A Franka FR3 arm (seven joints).
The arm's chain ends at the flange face. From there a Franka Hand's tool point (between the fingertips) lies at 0.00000 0.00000 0.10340 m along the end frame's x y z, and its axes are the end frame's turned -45 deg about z.
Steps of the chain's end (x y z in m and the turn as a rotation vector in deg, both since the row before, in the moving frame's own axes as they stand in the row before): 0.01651, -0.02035, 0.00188, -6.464, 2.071, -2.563; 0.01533, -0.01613, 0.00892, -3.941, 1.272, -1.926; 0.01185, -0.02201, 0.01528, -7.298, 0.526, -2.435
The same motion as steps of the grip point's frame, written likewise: 0.02072, 0.00827, 0.00116, -6.035, -3.106, -2.563; 0.01896, 0.00614, 0.00865, -3.686, -1.887, -1.926; 0.01554, 0.00295, 0.01444, -5.532, -4.789, -2.435
